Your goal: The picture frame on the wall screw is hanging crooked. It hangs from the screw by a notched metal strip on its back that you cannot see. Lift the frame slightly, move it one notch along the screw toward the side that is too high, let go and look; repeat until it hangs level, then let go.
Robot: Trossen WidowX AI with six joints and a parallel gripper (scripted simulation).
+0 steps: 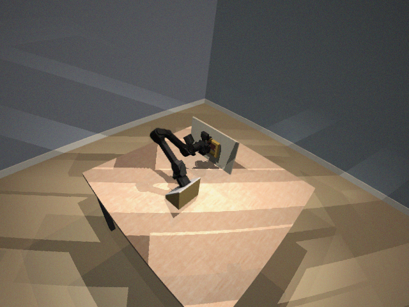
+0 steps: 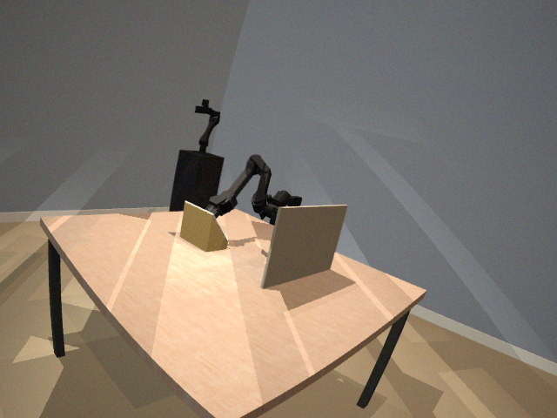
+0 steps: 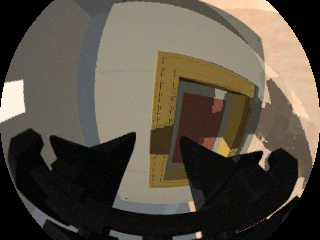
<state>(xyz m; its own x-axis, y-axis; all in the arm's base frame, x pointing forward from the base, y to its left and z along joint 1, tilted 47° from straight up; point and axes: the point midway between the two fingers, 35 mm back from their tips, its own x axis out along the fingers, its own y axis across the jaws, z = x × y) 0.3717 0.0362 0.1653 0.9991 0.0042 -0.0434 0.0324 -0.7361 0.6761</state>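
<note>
Now: gripper tip 10 mm short of the picture frame and 50 mm above it. The rest, counted from my gripper tip: wall panel: 20 mm ahead, 60 mm below.
</note>
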